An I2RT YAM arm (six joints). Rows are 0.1 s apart.
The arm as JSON. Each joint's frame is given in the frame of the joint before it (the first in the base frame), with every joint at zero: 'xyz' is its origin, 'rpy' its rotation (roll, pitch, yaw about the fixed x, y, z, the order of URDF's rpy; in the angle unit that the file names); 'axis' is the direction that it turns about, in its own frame. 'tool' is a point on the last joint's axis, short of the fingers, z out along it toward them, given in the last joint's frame.
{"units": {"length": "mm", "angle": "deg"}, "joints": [
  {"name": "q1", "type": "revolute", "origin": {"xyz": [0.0, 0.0, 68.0], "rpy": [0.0, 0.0, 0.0]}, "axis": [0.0, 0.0, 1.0]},
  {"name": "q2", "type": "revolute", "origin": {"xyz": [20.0, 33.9, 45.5], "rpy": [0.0, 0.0, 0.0]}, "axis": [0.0, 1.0, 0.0]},
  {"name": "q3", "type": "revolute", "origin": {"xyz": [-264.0, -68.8, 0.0], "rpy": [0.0, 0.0, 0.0]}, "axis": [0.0, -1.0, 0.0]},
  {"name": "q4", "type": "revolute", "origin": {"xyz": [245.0, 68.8, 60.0], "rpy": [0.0, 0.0, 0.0]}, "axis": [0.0, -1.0, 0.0]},
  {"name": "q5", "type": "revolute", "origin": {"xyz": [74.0, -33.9, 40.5], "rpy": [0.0, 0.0, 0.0]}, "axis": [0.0, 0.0, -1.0]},
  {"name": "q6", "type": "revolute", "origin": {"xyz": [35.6, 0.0, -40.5], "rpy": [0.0, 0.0, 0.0]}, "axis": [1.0, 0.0, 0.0]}
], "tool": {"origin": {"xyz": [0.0, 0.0, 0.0], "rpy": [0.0, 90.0, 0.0]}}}
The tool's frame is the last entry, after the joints.
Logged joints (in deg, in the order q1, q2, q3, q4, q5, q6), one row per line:
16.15, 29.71, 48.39, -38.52, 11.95, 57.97
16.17, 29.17, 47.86, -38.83, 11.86, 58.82
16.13, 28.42, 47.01, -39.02, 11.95, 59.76
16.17, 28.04, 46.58, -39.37, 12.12, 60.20
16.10, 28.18, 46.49, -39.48, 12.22, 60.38
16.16, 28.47, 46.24, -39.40, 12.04, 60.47
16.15, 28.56, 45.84, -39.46, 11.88, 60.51
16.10, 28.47, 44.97, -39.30, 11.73, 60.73
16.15, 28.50, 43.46, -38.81, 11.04, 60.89
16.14, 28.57, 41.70, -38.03, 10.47, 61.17
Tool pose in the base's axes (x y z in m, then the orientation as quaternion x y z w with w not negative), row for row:
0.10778, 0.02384, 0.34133, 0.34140, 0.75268, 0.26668, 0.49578
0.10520, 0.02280, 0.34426, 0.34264, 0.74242, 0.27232, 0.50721
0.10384, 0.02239, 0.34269, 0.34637, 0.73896, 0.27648, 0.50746
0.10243, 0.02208, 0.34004, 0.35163, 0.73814, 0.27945, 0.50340
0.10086, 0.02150, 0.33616, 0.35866, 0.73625, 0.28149, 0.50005
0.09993, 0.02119, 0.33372, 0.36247, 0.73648, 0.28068, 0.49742
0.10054, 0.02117, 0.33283, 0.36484, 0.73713, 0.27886, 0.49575
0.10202, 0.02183, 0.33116, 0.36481, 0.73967, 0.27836, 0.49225
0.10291, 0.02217, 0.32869, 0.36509, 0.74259, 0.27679, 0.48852
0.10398, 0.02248, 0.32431, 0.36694, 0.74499, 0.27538, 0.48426
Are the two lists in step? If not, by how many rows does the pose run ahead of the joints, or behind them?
The pose runs 2 rows behind the joints: the pose in row i belongs to the joints in row i - 2.
